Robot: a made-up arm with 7 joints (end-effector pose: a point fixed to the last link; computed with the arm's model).
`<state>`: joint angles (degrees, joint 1 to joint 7).
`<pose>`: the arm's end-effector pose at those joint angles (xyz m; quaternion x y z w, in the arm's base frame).
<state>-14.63 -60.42 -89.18 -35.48 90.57 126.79 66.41</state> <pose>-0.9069 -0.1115 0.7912 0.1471 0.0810 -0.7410 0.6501</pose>
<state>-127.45 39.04 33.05 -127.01 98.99 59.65 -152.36</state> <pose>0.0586 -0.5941 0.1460 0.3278 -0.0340 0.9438 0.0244</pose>
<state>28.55 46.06 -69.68 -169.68 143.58 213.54 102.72</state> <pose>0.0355 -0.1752 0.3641 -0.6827 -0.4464 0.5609 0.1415</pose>
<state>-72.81 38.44 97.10 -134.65 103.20 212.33 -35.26</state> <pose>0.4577 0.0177 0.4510 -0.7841 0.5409 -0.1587 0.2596</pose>
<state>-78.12 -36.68 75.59 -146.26 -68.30 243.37 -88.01</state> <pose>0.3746 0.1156 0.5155 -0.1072 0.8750 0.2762 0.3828</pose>
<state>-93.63 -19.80 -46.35 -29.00 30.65 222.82 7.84</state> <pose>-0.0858 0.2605 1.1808 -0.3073 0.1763 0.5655 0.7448</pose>
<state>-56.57 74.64 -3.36 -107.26 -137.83 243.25 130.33</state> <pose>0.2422 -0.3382 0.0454 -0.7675 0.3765 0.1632 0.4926</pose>
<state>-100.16 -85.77 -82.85 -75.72 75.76 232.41 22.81</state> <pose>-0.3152 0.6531 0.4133 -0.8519 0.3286 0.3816 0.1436</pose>
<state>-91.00 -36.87 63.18 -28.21 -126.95 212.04 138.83</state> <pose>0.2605 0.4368 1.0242 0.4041 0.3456 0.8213 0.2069</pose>
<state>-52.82 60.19 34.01 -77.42 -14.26 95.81 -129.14</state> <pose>0.7945 -0.4219 0.2292 -0.5410 -0.7786 -0.0830 0.3069</pose>
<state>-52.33 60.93 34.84 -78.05 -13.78 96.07 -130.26</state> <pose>0.8000 -0.4020 0.2187 -0.5233 -0.7863 -0.0946 0.3144</pose>
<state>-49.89 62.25 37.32 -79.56 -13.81 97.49 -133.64</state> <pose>0.8232 -0.3330 0.2059 -0.4642 -0.8182 -0.1154 0.3190</pose>
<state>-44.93 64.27 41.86 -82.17 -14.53 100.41 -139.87</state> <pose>0.8549 -0.1983 0.1956 -0.3478 -0.8696 -0.1485 0.3175</pose>
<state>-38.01 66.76 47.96 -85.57 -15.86 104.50 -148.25</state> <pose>0.8665 -0.0126 0.1967 -0.1819 -0.9140 -0.1920 0.3075</pose>
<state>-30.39 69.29 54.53 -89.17 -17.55 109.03 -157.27</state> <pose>0.8380 0.1825 0.2136 0.0020 -0.9269 -0.2396 0.2889</pose>
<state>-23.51 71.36 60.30 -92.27 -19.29 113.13 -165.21</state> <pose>0.7796 0.3419 0.2413 0.1629 -0.9075 -0.2816 0.2655</pose>
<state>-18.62 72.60 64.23 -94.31 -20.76 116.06 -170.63</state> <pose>0.7235 0.4415 0.2675 0.2705 -0.8784 -0.3092 0.2442</pose>
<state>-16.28 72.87 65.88 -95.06 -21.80 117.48 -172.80</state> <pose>0.6956 0.4828 0.2831 0.3169 -0.8635 -0.3176 0.2303</pose>
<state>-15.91 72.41 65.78 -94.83 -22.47 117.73 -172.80</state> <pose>0.6958 0.4856 0.2882 0.3216 -0.8660 -0.3118 0.2224</pose>
